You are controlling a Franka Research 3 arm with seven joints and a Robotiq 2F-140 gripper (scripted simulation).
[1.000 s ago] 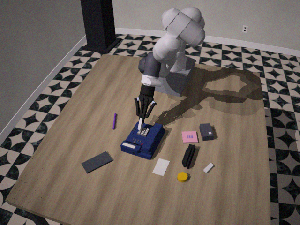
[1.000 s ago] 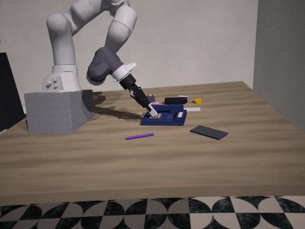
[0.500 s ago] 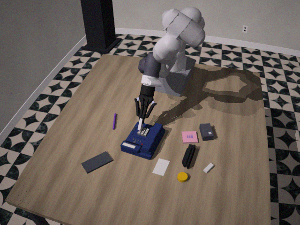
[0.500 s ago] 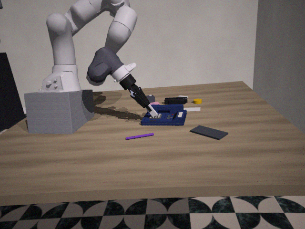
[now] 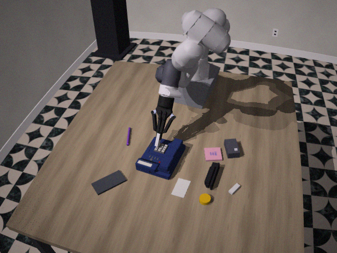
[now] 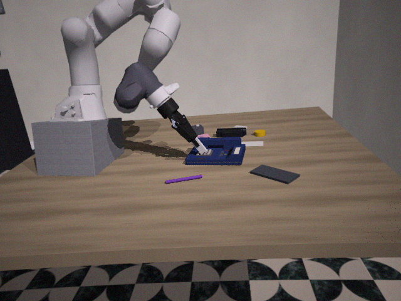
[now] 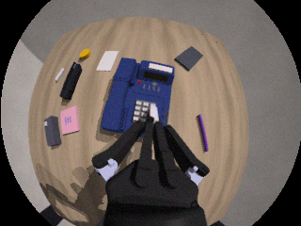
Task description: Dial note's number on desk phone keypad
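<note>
Now: hand 90 mm to the right of the handset, 60 mm short of it and 20 mm above it. Also, from my hand: purple pen: 180 mm to the right, 60 mm below, 20 mm behind; black stapler: 300 mm to the left, 100 mm ahead, 50 mm below; white card: 200 mm ahead, 190 mm to the left, 60 mm below.
</note>
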